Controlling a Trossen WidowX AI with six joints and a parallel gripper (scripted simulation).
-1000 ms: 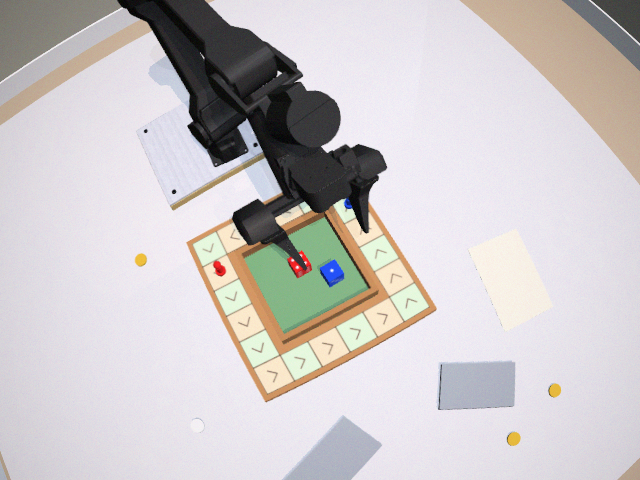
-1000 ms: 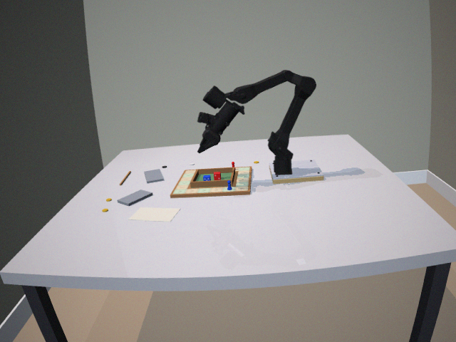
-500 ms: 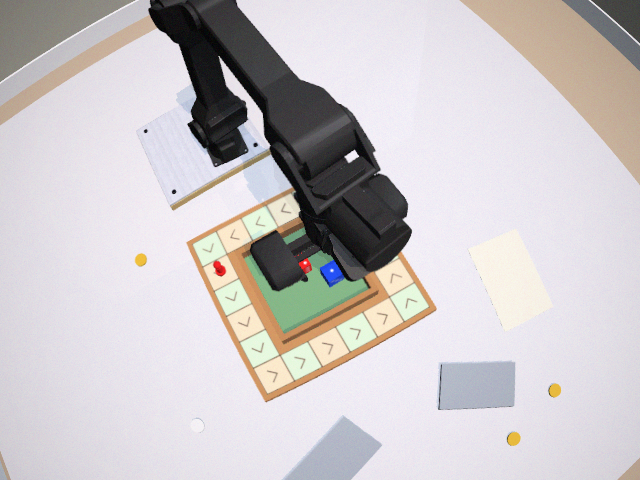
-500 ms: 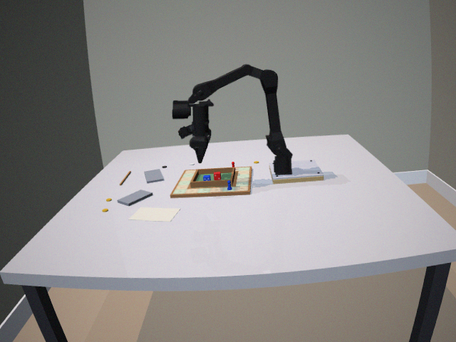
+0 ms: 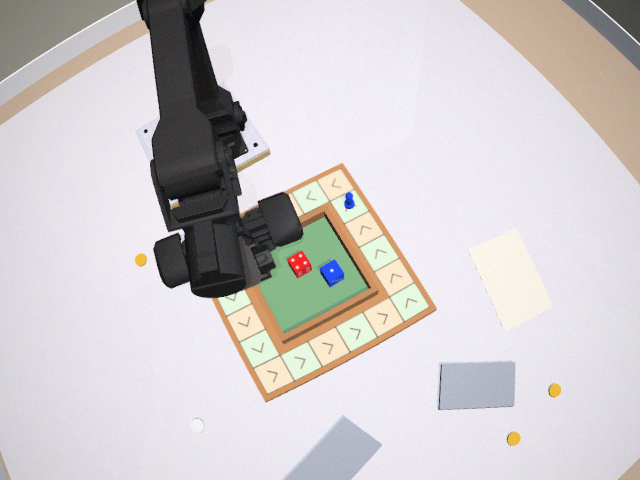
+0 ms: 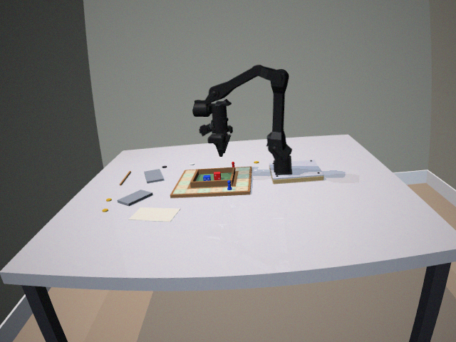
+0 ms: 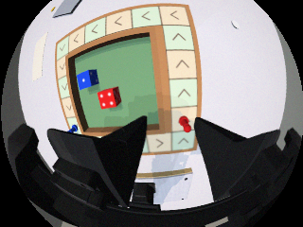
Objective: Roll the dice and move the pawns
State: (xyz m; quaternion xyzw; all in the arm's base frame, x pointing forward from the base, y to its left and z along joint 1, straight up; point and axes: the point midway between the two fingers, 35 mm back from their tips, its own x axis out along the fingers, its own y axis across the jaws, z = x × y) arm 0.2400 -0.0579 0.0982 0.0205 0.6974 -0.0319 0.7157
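My gripper tip is 6 cm above the red pawn, 4 cm past it and 3 cm to the left of it. Round my gripper tip: green tray: 8 cm to the left, 8 cm below, 3 cm ahead; white disc: 17 cm to the right, 17 cm ahead, 8 cm below; blue pawn: 19 cm to the left, 6 cm below, 5 cm behind.
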